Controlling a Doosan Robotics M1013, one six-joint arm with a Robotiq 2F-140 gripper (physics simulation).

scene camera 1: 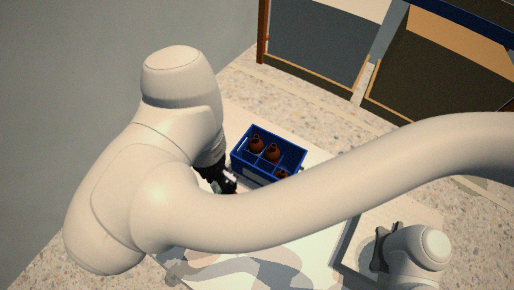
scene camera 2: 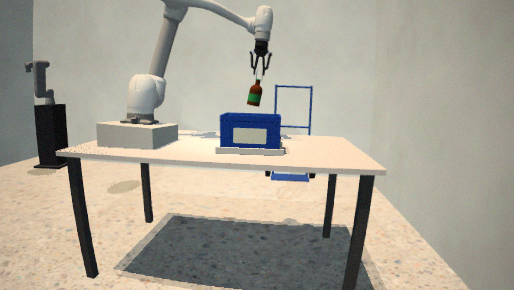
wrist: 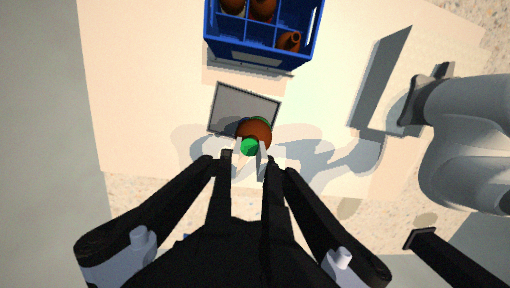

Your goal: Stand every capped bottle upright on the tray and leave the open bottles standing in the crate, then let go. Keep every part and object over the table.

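Places are measured from the arm's base along level axes (x ahead, y left, z up), in millimetres.
Pixels of known places: gripper, between the fingertips: (scene camera 2: 258,81) (wrist: 249,147); arm's base, origin of its link: (scene camera 1: 393,253) (scene camera 2: 140,122) (wrist: 425,102).
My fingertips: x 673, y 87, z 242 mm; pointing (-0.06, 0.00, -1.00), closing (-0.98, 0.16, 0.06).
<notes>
For each thing: its middle in the pictures, then the offset to it from my fingertips. "pt": a spot on its surface instead. Level surfaces: height alone.
- brown bottle, middle of its body: (wrist: 254,136) (scene camera 2: 255,92) 13 mm back, 2 mm right, 64 mm down
- grey tray, a spot on its surface: (wrist: 237,102) pt 29 mm ahead, 66 mm right, 344 mm down
- blue sliver, a spot on its surface: (wrist: 243,120) pt 7 mm ahead, 7 mm right, 266 mm down
- blue crate, middle of its body: (wrist: 261,24) (scene camera 1: 267,162) (scene camera 2: 251,132) 46 mm back, 288 mm right, 261 mm down
- table, height of its surface: 349 mm down
My gripper (scene camera 2: 260,75) (wrist: 249,147) is shut on the neck of a brown bottle (scene camera 2: 254,94) (wrist: 255,131) with a green cap and green label. The bottle hangs slightly tilted, high above the table, and in the wrist view overlaps the near edge of the grey tray (wrist: 237,102). A blue sliver (wrist: 243,120) shows behind it over the tray; the rest is hidden. The blue crate (scene camera 1: 240,164) (scene camera 2: 225,132) (wrist: 292,64) holds three open brown bottles: one (scene camera 1: 255,145) (wrist: 232,5), a second (scene camera 1: 273,153) (wrist: 262,7) and a third (scene camera 1: 282,174) (wrist: 287,42). My arm hides the tray in scene camera 1.
A pale strip (scene camera 2: 250,151) (wrist: 245,66) runs along the crate's base. The arm's pale base block (scene camera 2: 120,135) stands at the left of the table (scene camera 2: 320,157) in scene camera 2. A blue trolley (scene camera 2: 311,107) is behind the table. The table's left edge borders the grey wall side in the wrist view.
</notes>
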